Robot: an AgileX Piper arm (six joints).
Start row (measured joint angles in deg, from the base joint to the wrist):
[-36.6 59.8 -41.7 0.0 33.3 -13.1]
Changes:
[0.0 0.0 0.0 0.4 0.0 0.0]
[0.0 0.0 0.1 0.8 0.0 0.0]
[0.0 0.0 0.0 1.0 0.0 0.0]
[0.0 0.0 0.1 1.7 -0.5 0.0]
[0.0 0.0 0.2 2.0 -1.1 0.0]
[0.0 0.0 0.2 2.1 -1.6 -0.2]
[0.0 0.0 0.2 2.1 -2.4 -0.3]
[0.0 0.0 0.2 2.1 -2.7 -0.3]
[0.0 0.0 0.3 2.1 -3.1 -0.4]
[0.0 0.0 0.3 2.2 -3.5 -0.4]
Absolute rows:
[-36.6 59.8 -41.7 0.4 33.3 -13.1]
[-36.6 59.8 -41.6 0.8 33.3 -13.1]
[-36.6 59.8 -41.7 1.0 33.3 -13.1]
[-36.6 59.8 -41.6 1.7 32.8 -13.1]
[-36.6 59.8 -41.5 2.0 32.2 -13.1]
[-36.6 59.8 -41.5 2.1 31.7 -13.3]
[-36.6 59.8 -41.5 2.1 30.9 -13.4]
[-36.6 59.8 -41.5 2.1 30.6 -13.4]
[-36.6 59.8 -41.4 2.1 30.2 -13.5]
[-36.6 59.8 -41.4 2.2 29.8 -13.5]

